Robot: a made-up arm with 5 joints.
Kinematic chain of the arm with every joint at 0, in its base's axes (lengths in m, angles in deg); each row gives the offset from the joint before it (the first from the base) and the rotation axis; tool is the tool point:
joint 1: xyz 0 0 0.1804 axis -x
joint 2: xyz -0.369 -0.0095 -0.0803 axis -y
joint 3: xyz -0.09 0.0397 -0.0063 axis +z
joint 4: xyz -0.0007 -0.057 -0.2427 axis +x
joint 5: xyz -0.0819 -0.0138 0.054 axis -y
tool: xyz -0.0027 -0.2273 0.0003
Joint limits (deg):
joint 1: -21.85..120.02
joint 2: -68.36..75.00
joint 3: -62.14..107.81
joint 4: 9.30..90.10
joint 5: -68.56..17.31
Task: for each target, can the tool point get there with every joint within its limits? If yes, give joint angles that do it. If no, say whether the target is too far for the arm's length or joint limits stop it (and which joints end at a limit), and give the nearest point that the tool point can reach.
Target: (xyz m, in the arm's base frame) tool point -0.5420 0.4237 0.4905
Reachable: no: joint limits stop it (at a limit: joint 1, joint 2, joint 4) | nearest point -0.6683 0.1657 0.3780 | short by 0.308 m
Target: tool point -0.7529 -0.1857 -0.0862
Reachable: yes | joints -10.51 -33.35 -13.28 32.94 4.08
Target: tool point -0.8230 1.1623 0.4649
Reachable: no: too far | nearest point -0.7050 0.2079 0.2689 | short by 0.981 m
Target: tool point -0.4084 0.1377 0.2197
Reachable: no: joint limits stop it (at a limit: joint 1, joint 2, joint 4, joint 5) | nearest point -0.6839 0.1876 0.3370 | short by 0.304 m
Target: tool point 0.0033 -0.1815 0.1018
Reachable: yes | joints 30.29 51.43 77.07 34.35 4.28
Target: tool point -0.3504 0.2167 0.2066
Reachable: no: joint limits stop it (at a limit: joint 1, joint 2, joint 4, joint 5) | nearest point -0.0944 0.0939 0.2470 | short by 0.287 m
